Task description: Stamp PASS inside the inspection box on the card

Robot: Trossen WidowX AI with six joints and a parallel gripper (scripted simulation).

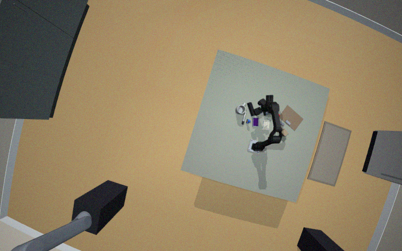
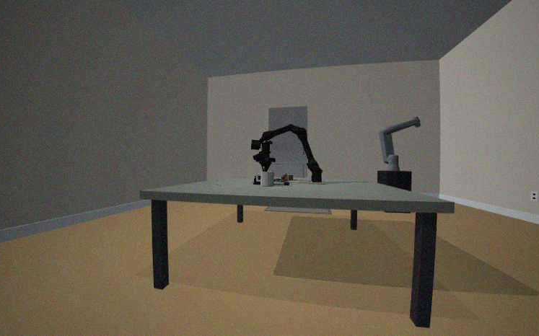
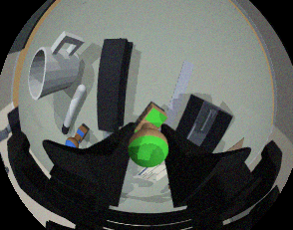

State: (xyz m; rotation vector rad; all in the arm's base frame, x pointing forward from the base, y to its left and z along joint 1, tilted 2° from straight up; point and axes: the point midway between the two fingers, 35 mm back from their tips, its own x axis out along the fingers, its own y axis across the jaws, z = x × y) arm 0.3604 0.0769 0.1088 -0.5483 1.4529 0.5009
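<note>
Now: gripper tip 40 mm short of the grey ruler, 30 mm to the left of it and 80 mm above it. The rest, counted from my gripper tip: black bar (10 mm behind, 60 mm to the left, 60 mm below); then black tray (30 mm ahead, 100 mm to the right, 60 mm below); then green-knobbed stamp (right at my gripper tip).
</note>
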